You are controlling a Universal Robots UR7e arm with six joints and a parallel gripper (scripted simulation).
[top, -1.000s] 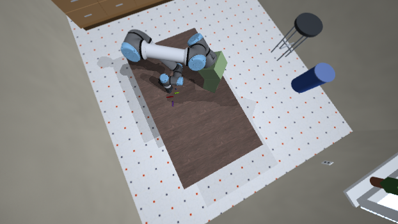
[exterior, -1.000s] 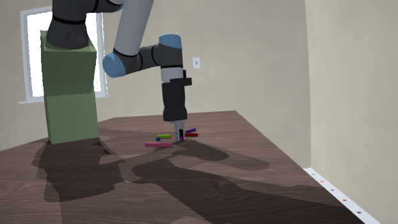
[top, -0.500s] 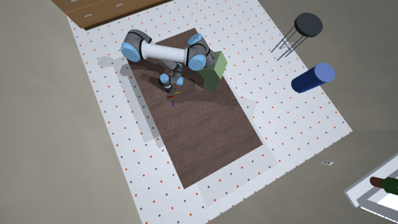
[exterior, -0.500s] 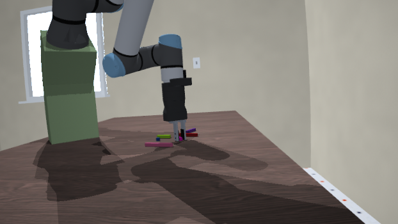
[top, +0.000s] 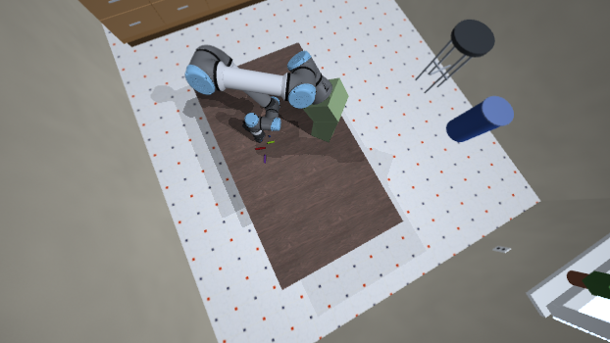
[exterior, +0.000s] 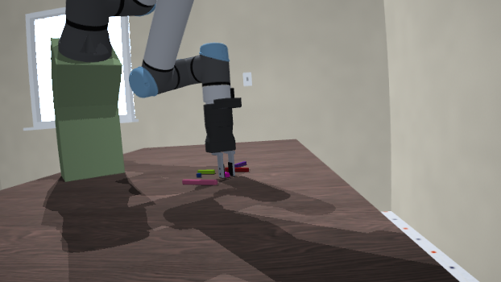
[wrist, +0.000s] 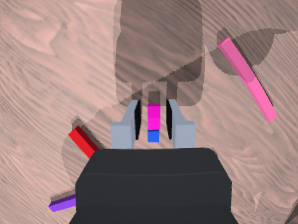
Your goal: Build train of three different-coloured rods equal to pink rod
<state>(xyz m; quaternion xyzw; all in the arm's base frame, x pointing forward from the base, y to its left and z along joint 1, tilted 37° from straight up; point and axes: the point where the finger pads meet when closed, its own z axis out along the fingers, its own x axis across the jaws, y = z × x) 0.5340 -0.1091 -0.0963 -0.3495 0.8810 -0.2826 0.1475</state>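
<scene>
Now: hand 10 mm above the magenta rod. Also, from my hand: lime rod 70 mm behind, 60 mm to the left, 10 mm below; red rod 70 mm to the left, 20 mm ahead, 10 mm below; blue rod 80 mm behind, 10 mm to the left, 10 mm below.
</scene>
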